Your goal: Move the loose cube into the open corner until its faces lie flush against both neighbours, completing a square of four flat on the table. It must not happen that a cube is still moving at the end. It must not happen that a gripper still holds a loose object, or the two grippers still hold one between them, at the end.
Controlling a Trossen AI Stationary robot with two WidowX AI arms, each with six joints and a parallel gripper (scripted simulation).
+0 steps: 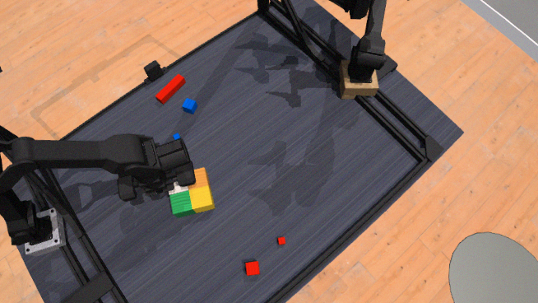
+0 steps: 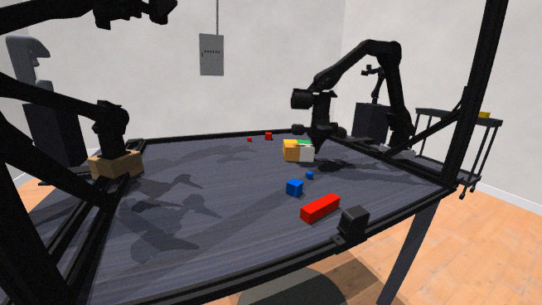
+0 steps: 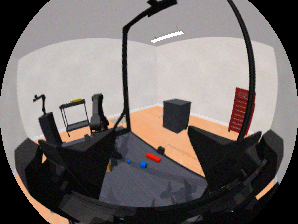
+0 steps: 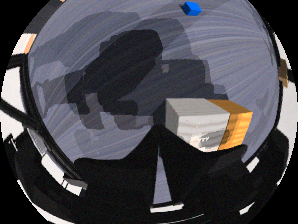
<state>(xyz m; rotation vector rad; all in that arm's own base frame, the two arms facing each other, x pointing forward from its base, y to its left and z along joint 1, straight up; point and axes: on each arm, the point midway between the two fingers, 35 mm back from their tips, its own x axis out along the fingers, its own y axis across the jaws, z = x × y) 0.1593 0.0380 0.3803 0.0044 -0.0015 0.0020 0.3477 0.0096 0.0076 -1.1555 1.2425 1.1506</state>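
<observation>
Right now the white cube is 4 cm to the left of my right hand, 3 cm below it and 1 cm ahead of it. Round my right hand: green cube (6 cm ahead, 3 cm to the left, 3 cm below); then orange cube (9 cm to the left, 3 cm below, 2 cm ahead); then yellow cube (8 cm to the left, 7 cm ahead, 3 cm below).
</observation>
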